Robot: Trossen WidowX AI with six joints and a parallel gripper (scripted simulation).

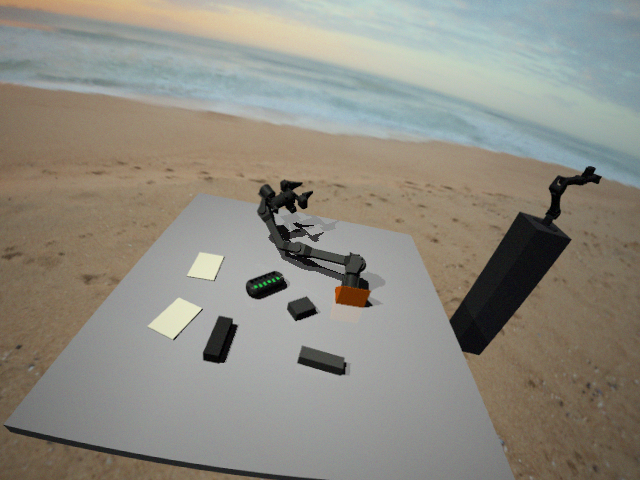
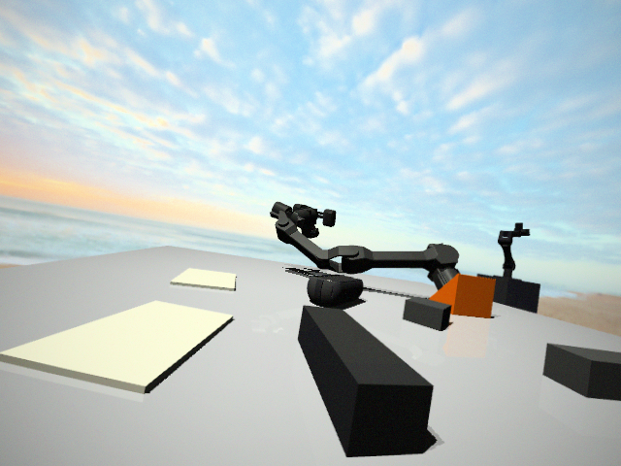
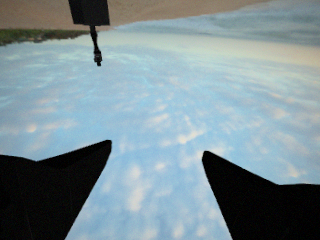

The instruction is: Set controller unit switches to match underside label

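My gripper tip is now 120 mm past the small dark block, 570 mm to the right of it and 230 mm above it. The rest, counted from my gripper tip: long black block (100 mm ahead, 790 mm to the left, 230 mm below); then grey block (230 mm behind, 770 mm to the left, 230 mm below).
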